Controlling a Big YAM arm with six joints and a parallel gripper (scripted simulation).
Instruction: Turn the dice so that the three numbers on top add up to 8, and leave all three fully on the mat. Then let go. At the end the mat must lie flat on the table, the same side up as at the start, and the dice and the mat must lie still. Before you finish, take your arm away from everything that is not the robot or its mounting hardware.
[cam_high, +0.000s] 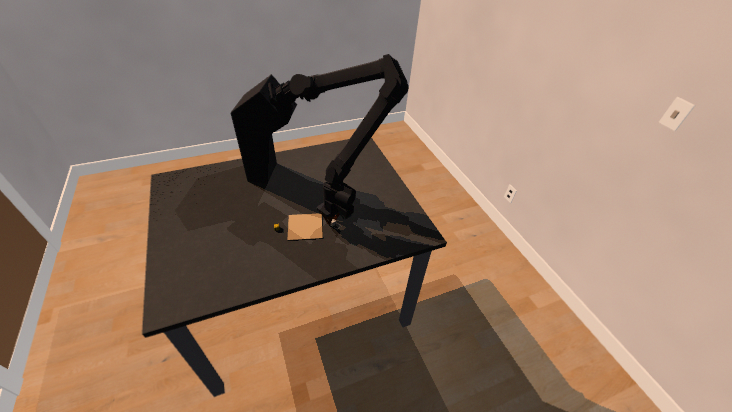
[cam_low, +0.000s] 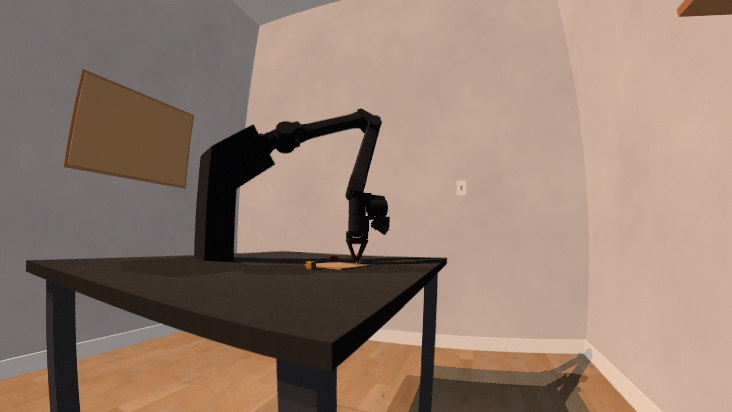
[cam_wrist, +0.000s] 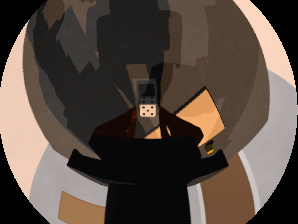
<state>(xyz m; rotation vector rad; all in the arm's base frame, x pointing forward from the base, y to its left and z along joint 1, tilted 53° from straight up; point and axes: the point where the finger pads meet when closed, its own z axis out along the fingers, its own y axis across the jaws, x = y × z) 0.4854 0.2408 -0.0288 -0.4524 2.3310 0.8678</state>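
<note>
Now: hand 1 cm short of the white die. Also, from my hand: yellow die 2 cm behind, 23 cm to the right; tan mat 11 cm to the right, 1 cm below; red die 9 cm behind.
</note>
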